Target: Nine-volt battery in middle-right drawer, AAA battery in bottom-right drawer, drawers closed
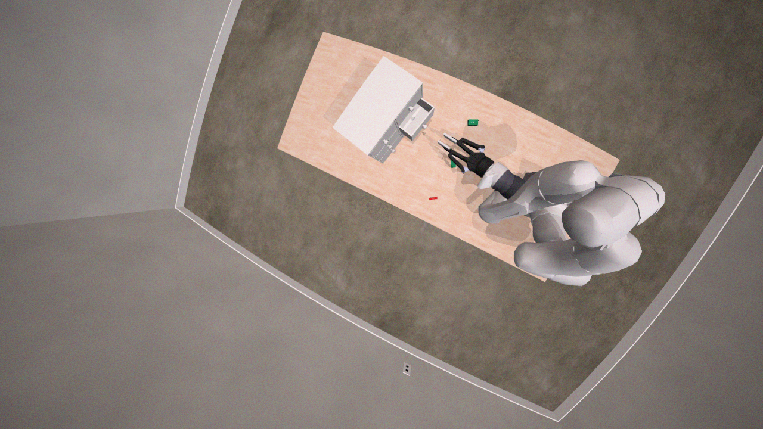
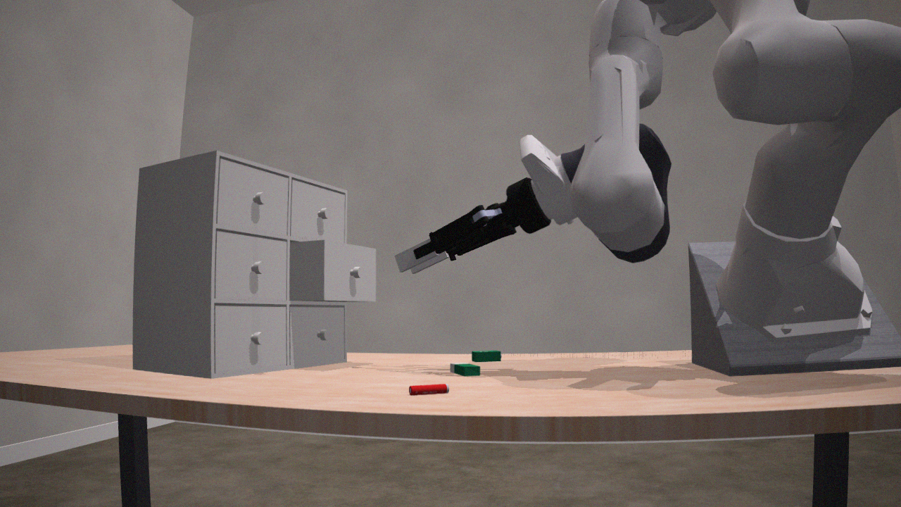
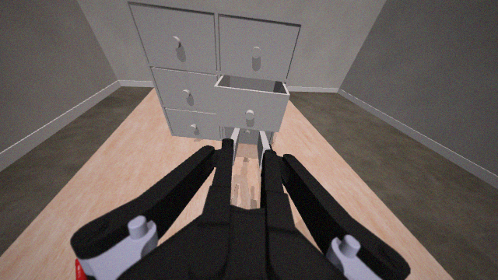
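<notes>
Now: hand 70 mm past the green nine-volt battery, 180 mm to the left of it and 160 mm above it. Also, from my hand: red AAA battery: 80 mm behind, 240 mm to the left, 170 mm below.
</notes>
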